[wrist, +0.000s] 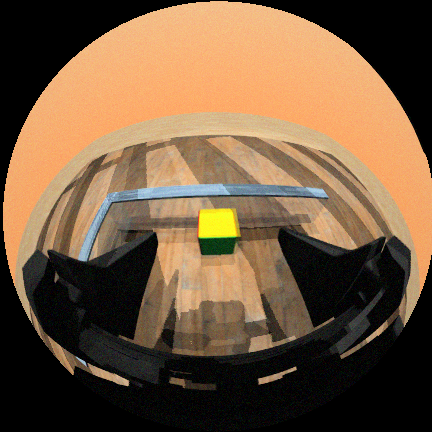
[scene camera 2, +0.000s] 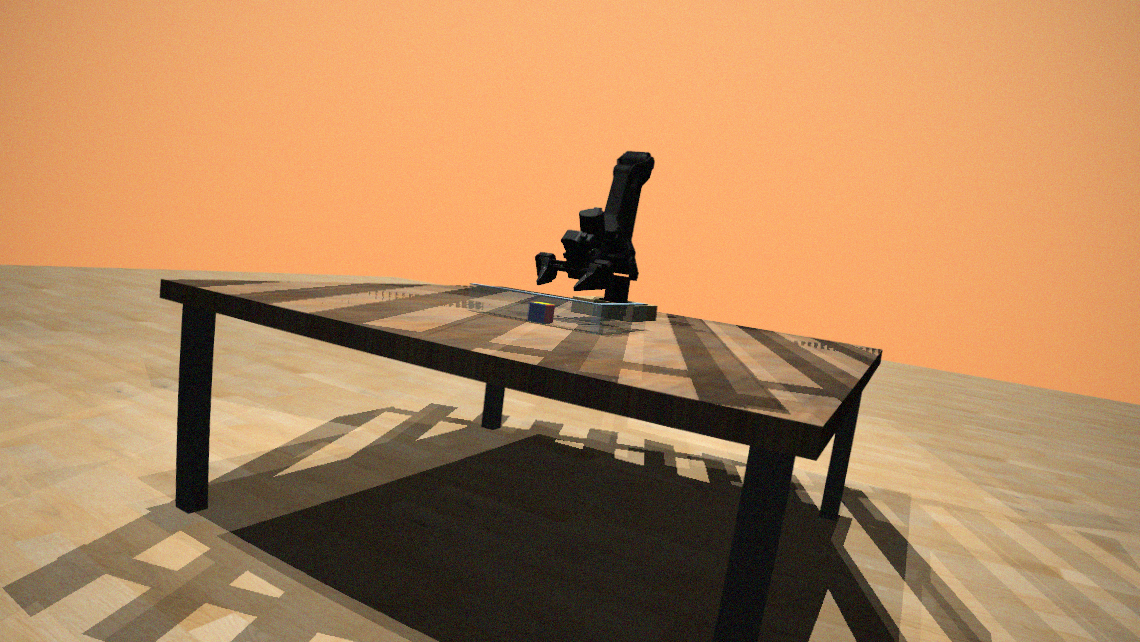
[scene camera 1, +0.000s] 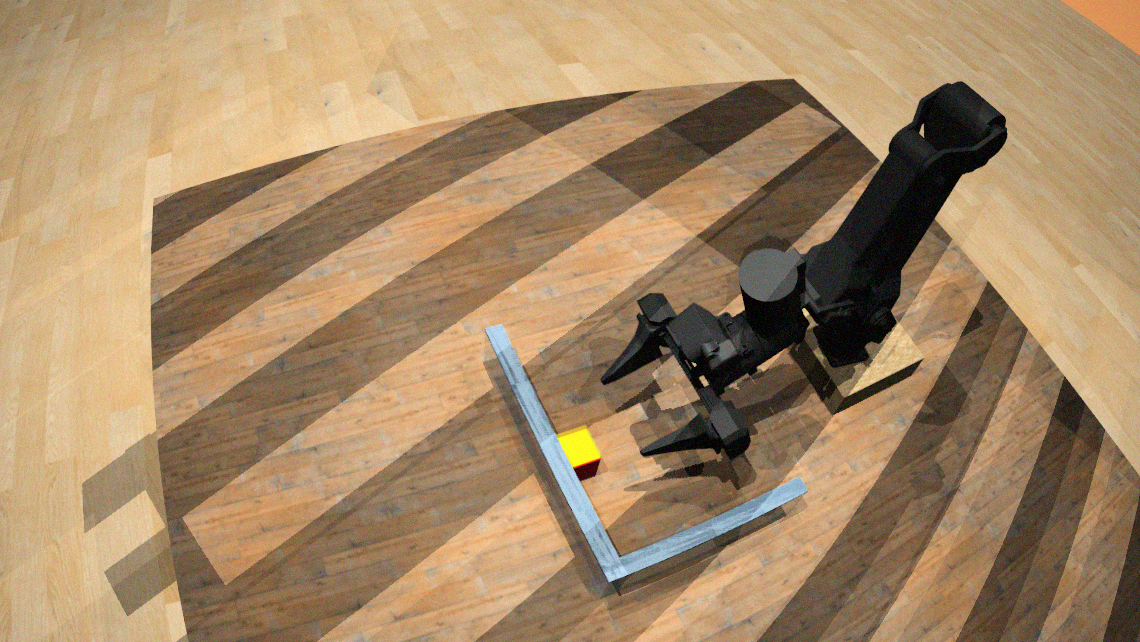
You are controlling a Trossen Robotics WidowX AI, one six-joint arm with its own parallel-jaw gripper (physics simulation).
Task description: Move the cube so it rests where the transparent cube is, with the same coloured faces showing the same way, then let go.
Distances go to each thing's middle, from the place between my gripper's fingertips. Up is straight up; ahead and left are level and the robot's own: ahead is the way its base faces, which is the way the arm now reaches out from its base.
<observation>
My gripper is now 30 mm past the grey L-shaped rail (scene camera 1: 609, 574), 10 mm to the left of it and 50 mm above it. From my hand the other things lie so: transparent cube (scene camera 1: 580, 439) 40 mm ahead, 60 mm below.
</observation>
